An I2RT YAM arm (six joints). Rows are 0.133 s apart.
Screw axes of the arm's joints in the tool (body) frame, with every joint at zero. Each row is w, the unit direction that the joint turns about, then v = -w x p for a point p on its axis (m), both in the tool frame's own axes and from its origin. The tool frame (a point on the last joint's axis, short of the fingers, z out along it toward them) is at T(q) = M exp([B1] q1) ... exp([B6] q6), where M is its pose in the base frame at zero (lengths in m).
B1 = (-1, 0, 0, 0, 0.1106, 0)
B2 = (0, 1, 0, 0.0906, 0, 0.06)
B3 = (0, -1, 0, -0.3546, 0, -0.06)
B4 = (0, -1, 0, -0.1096, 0, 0)
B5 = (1, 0, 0, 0, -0.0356, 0)
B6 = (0, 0, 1, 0, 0, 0)
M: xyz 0.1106 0 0.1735 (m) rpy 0 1.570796 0 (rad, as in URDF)
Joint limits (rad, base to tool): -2.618..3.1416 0..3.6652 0..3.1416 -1.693..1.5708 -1.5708..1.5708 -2.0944..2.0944
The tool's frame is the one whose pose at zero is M.
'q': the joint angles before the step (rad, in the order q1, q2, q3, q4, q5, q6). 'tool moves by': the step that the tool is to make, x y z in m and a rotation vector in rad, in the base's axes. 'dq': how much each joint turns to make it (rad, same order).
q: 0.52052, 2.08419, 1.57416, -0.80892, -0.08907, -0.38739
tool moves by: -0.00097, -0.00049, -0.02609, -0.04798, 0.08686, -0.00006
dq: 0.00001, 0.06331, -0.00002, -0.03585, -0.00153, 0.00038
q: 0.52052, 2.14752, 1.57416, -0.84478, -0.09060, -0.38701
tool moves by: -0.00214, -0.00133, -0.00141, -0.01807, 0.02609, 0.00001
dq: 0.00001, 0.00456, 0.00342, -0.03052, 0.00268, -0.00037
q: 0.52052, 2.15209, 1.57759, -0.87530, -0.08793, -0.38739
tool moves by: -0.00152, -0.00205, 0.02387, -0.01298, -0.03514, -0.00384
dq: 0.00002, -0.04578, 0.02555, -0.04730, 0.02899, 0.00001
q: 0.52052, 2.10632, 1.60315, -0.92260, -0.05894, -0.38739
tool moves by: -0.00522, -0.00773, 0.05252, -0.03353, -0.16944, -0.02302
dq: 0.00001, -0.12397, 0.01602, -0.00953, 0.11558, -0.00114
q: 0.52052, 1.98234, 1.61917, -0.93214, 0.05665, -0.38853
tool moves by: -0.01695, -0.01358, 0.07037, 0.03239, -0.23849, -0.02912
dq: -0.00001, -0.18158, 0.00003, 0.04233, 0.09460, -0.00726
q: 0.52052, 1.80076, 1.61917, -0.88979, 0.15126, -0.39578
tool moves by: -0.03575, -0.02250, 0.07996, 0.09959, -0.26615, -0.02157
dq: -0.00001, -0.21934, 0.00004, 0.06292, 0.04957, -0.01031
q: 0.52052, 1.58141, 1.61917, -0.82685, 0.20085, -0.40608
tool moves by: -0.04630, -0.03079, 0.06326, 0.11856, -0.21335, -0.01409
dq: -0.01258, -0.20179, 0.00001, 0.04235, 0.00229, -0.00038
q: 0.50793, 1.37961, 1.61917, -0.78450, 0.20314, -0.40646
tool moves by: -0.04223, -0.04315, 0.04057, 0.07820, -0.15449, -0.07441
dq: -0.07478, -0.16747, 0.00000, 0.00572, -0.00002, -0.00039
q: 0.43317, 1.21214, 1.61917, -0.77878, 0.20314, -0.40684
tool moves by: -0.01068, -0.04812, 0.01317, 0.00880, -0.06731, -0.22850
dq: -0.18503, -0.06675, -0.00035, -0.00039, 0.04577, 0.00114
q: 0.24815, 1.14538, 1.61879, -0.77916, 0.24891, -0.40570
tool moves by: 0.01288, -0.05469, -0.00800, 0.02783, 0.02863, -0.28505
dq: -0.26550, 0.01946, -0.01449, -0.00038, 0.00878, 0.03662
